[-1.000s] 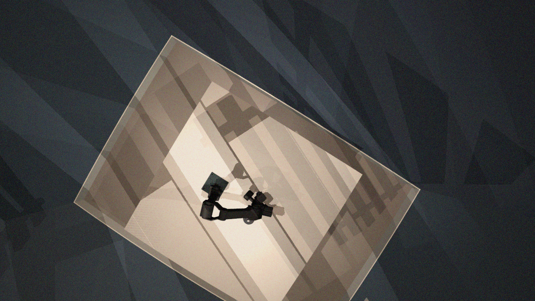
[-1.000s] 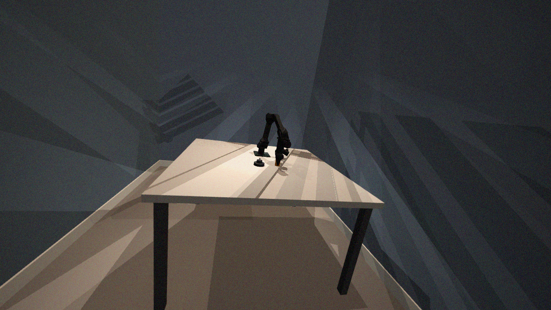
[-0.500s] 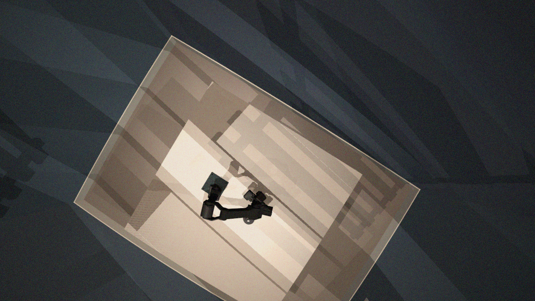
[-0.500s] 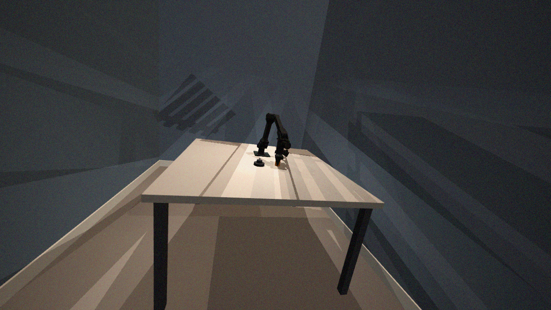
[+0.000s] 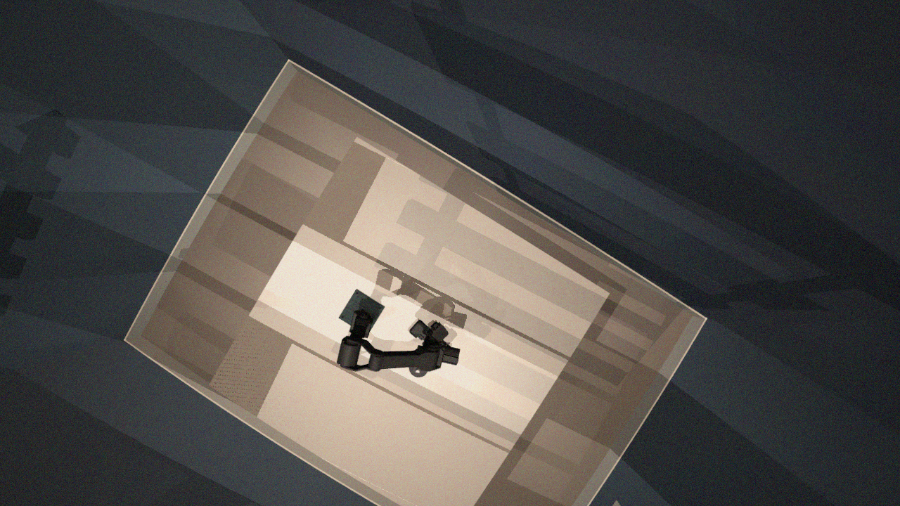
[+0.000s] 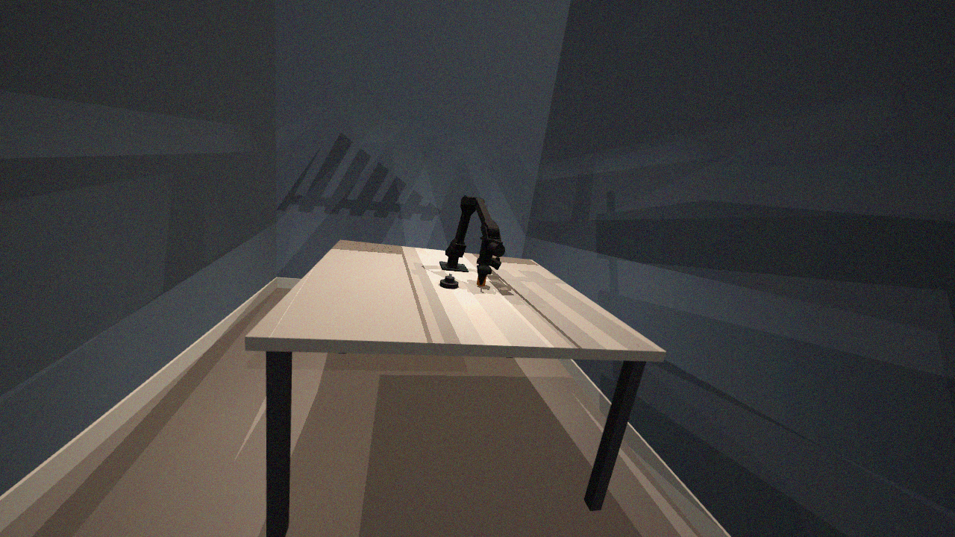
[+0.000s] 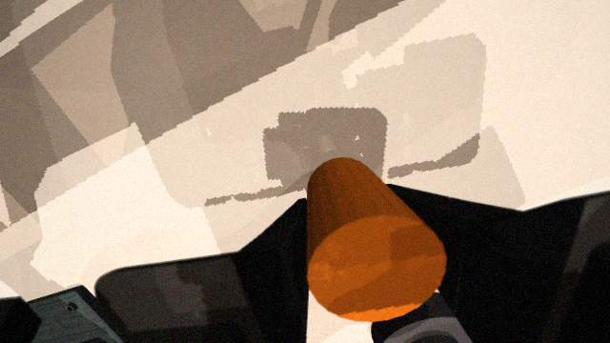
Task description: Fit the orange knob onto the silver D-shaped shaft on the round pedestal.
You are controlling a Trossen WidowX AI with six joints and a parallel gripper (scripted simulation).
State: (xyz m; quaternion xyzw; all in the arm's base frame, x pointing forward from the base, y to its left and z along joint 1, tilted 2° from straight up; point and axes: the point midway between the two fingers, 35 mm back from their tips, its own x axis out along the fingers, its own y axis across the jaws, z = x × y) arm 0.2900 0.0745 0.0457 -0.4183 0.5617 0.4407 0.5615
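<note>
Right now the round pedestal is 10 mm ahead of my gripper tip, 150 mm to the right of it and 10 mm above it. Also, from my gripper tip: orange knob (30 mm above).
</note>
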